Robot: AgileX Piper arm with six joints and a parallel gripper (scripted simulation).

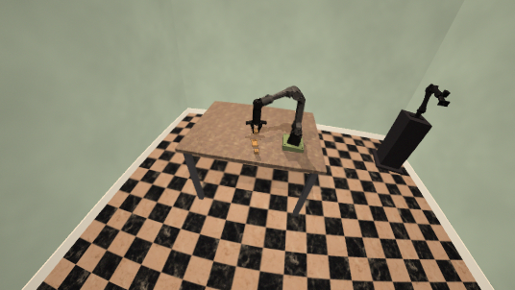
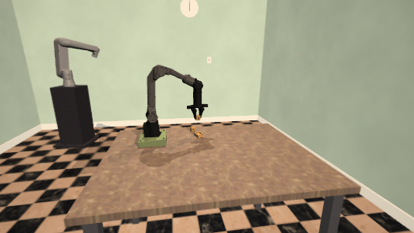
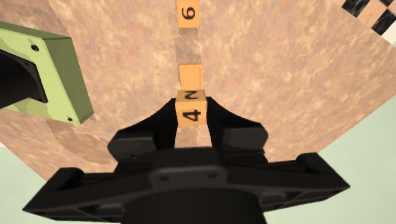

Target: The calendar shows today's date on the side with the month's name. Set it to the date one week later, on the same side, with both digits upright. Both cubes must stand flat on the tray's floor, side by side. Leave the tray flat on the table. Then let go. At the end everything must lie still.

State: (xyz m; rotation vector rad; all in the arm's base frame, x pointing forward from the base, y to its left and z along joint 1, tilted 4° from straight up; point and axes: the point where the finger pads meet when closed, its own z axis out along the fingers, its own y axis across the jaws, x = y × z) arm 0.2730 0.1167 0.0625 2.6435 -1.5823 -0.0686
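Right now the orange tray is 1 cm ahead of my hand, 1 cm to the right of it and 12 cm below it.
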